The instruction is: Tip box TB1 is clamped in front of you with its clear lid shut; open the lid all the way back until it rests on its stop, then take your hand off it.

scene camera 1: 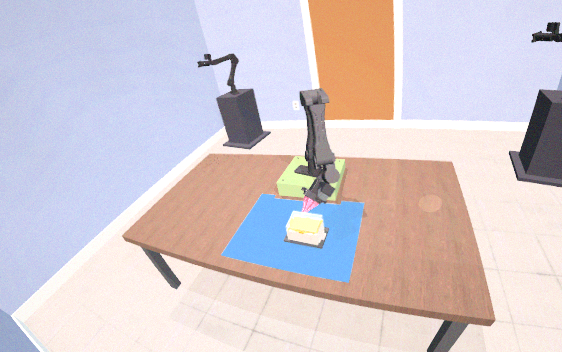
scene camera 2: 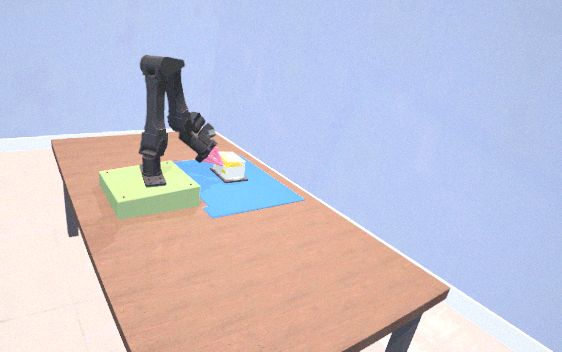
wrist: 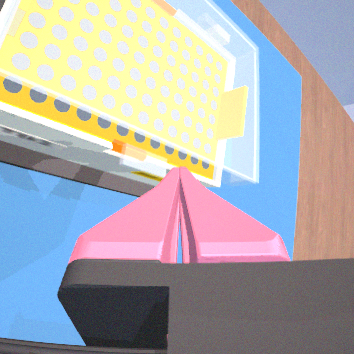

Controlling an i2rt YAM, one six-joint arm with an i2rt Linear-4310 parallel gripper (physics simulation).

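Pixels of known places: gripper, fingertip midpoint: (scene camera 1: 301, 215) (scene camera 2: 222, 164) (wrist: 179, 177); arm's base, origin of the base link: (scene camera 1: 314, 173) (scene camera 2: 152, 175).
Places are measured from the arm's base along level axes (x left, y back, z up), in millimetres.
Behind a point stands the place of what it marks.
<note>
Tip box TB1 (scene camera 1: 313, 237) @[y -366, x 168, z -16 mm] (scene camera 2: 234, 174) @[y -335, x 56, z -35 mm] (wrist: 70, 142) @[y -286, x 131, z -13 mm] stands in a dark clamp base (wrist: 75, 171) @[y -283, x 111, z -53 mm] on the blue mat, with a yellow perforated rack inside. Its clear lid (scene camera 1: 303, 215) @[y -309, x 102, z 23 mm] (wrist: 249, 150) @[y -312, x 62, z 23 mm] is over the rack and looks shut; a slight lift cannot be told. An orange tab (wrist: 129, 149) @[y -286, x 117, z 12 mm] shows at the front rim. My gripper (scene camera 1: 304, 210) @[y -290, x 81, z 0 mm] (scene camera 2: 221, 164) @[y -290, x 81, z 0 mm] (wrist: 179, 177) @[y -290, x 81, z 0 mm] is shut and empty. Its pink fingertips are at the box's upper front edge on the robot's side, right of the tab in the wrist view. Whether they touch the lid is unclear.
The blue mat (scene camera 1: 260, 240) @[y -426, x -45, z -61 mm] (scene camera 2: 260, 192) @[y -403, x -66, z -61 mm] lies on the brown table (scene camera 1: 400, 250) @[y -277, x 466, z -64 mm] (scene camera 2: 250, 260) @[y -201, x -473, z -64 mm]. The arm stands on a green base block (scene camera 1: 292, 187) @[y -128, x -56, z -9 mm] (scene camera 2: 160, 202) @[y -4, x -159, z -26 mm] behind the mat. Dark pedestals (scene camera 1: 240, 117) (scene camera 1: 542, 140) with other arms stand beyond the table.
</note>
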